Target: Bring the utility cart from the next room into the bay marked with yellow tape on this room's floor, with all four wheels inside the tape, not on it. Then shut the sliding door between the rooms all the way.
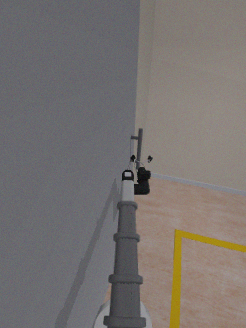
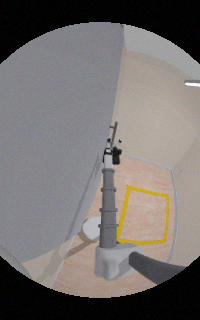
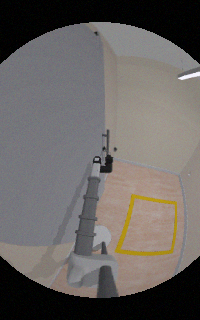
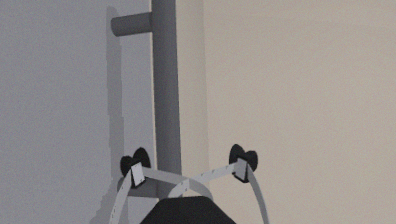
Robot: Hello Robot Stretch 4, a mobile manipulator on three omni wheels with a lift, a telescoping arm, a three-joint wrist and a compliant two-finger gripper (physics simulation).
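Pixels of known places: gripper, fingertip midpoint: (image 1: 141, 156) (image 2: 113, 139) (image 3: 109, 147) (image 4: 189, 158); robot's base, origin of the base link: (image 2: 95, 227) (image 3: 97, 236).
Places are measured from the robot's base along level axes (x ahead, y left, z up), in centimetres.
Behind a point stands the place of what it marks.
Observation:
The grey sliding door (image 1: 65, 125) @[z 143.5, x 33.6, y 12.6 cm] (image 2: 50, 125) @[z 146.1, x 22.0, y 15.9 cm] (image 3: 50, 140) @[z 139.6, x 32.9, y 12.8 cm] (image 4: 50, 100) @[z 107.8, x 76.3, y 0.4 cm] fills the left side. Its dark vertical bar handle (image 1: 140, 140) @[z 115.6, x 81.8, y -7.7 cm] (image 2: 115, 129) @[z 114.9, x 81.8, y -8.2 cm] (image 3: 108, 137) @[z 114.5, x 82.0, y -8.5 cm] (image 4: 165, 75) @[z 110.1, x 81.7, y -7.5 cm] stands out near the door's right edge. My gripper (image 1: 141, 158) @[z 100.8, x 86.2, y -9.7 cm] (image 2: 114, 141) @[z 100.8, x 86.2, y -9.7 cm] (image 3: 109, 149) @[z 100.8, x 86.2, y -9.7 cm] (image 4: 189, 158) @[z 100.8, x 86.2, y -9.7 cm] is open, its fingers wide apart on either side of the handle, which lies nearer the left finger. Yellow tape (image 1: 176, 280) @[z -2.7, x 32.0, y -48.9 cm] (image 2: 166, 220) @[z -2.7, x -9.6, y -148.7 cm] (image 3: 174, 227) @[z -3.4, x -5.9, y -149.5 cm] marks the bay to the arm's right. The cart does not show. I cannot tell whether the door is fully shut.
A beige wall (image 1: 200, 90) @[z 135.4, x 167.1, y -79.1 cm] (image 2: 155, 100) @[z 151.5, x 164.1, y -89.3 cm] (image 3: 150, 110) @[z 135.2, x 165.0, y -86.0 cm] (image 4: 300, 100) @[z 109.3, x 168.4, y -74.3 cm] stands beyond the handle and the bay. My extended arm (image 1: 126, 255) @[z 111.7, x 21.1, y -0.1 cm] (image 2: 108, 200) @[z 111.7, x 20.1, y 0.1 cm] (image 3: 89, 205) @[z 111.7, x 21.7, y -0.5 cm] runs close along the door. A ceiling lamp (image 2: 192, 83) @[z 205.7, x 104.2, y -103.8 cm] (image 3: 190, 74) hangs at the upper right.

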